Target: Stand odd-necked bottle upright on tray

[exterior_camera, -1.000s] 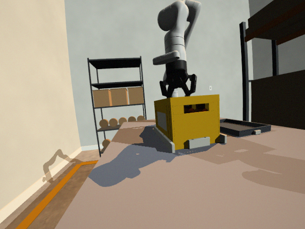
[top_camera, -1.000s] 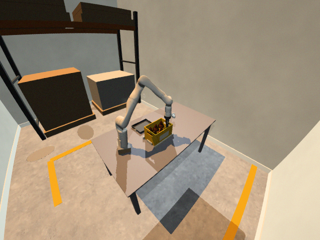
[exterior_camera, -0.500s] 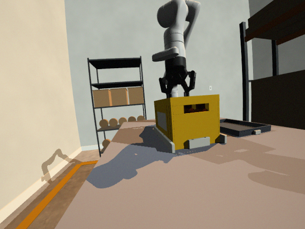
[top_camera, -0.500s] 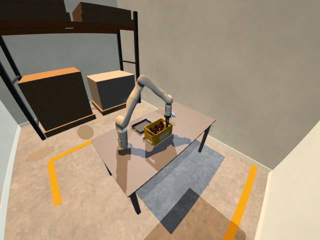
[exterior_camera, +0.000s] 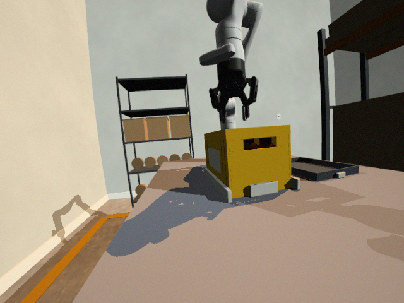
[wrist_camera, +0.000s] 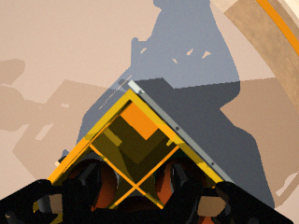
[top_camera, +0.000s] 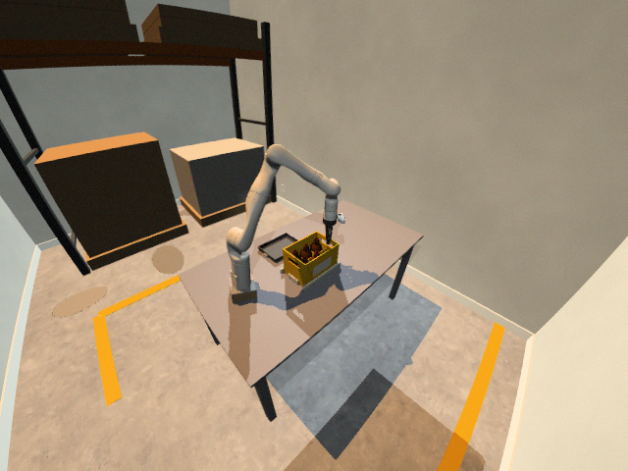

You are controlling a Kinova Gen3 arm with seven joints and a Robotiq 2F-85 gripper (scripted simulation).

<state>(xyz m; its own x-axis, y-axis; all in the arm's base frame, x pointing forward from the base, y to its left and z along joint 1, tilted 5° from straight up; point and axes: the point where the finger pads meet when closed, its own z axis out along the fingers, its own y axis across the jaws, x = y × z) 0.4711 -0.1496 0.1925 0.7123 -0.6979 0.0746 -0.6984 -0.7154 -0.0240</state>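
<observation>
My gripper is now 130 mm above the yellow crate, 80 mm past it and 40 mm to the right of it. Round my hand: dark tray 330 mm to the left, 200 mm below, 90 mm behind; then brown bottle 170 mm behind, 120 mm below.
</observation>
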